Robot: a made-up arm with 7 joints.
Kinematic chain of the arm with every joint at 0, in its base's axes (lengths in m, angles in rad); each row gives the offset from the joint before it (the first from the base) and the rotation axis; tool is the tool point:
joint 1: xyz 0 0.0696 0 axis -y
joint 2: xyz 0 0.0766 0 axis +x
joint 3: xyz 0 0 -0.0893 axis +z
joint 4: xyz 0 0 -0.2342 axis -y
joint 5: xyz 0 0 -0.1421 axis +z
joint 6: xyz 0 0 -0.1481 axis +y
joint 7: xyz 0 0 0 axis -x
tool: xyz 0 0 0
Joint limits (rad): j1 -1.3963..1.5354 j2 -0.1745..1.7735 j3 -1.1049..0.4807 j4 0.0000..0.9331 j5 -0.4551..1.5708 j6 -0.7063..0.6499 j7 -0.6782..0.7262
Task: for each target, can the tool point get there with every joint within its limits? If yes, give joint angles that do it. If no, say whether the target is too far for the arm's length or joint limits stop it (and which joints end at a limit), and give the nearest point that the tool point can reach.
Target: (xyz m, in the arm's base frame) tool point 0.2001 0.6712 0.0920
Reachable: yes | joints 1.0048 1.4950 -0.4060 0.7665 0.8867 0.4484 -0.5528
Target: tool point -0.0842 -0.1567 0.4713
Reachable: no: joint limits stop it (at a limit: joint 1, joint 2, joint 4) | nearest point 0.4726 -0.0684 0.1767 | short by 0.636 m
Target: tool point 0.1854 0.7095 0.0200
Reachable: yes | joints 0.8202 1.3127 0.1817 0.5171 0.4970 -0.0885 -0.4274
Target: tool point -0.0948 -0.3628 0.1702
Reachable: no: joint limits stop it (at a limit: joint 1, joint 2, joint 3, joint 4) | nearest point -0.4275 -0.1451 -0.1817 | short by 0.531 m
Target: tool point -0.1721 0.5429 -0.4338
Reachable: yes | joints -0.4270 0.7506 -0.8794 0.1246 1.4103 0.2532 0.3184
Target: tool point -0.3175 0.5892 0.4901
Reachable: no: too far | nearest point -0.1585 0.6106 0.2447 | short by 0.293 m
